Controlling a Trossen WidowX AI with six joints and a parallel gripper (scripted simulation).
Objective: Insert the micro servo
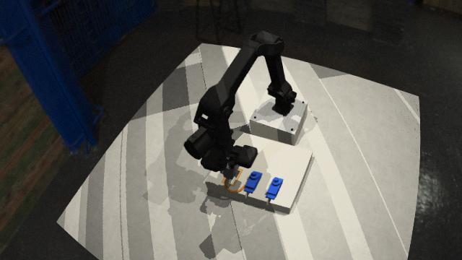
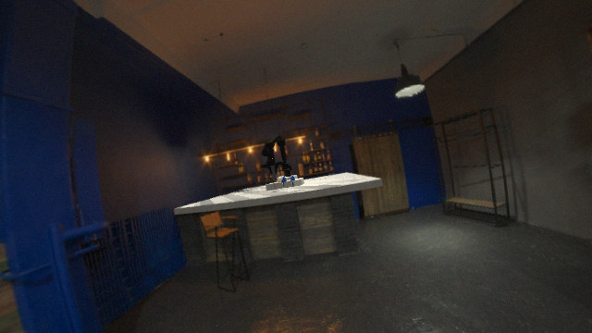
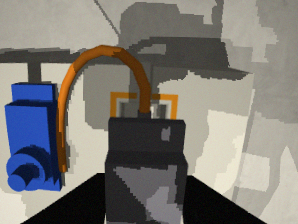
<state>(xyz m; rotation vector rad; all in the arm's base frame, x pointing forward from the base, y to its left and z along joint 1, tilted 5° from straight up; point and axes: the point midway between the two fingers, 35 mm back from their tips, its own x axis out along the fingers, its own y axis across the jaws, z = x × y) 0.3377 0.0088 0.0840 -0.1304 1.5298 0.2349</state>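
Right now my gripper tip is 130 mm past the white deck, 90 mm above it and 50 mm to the right of it.
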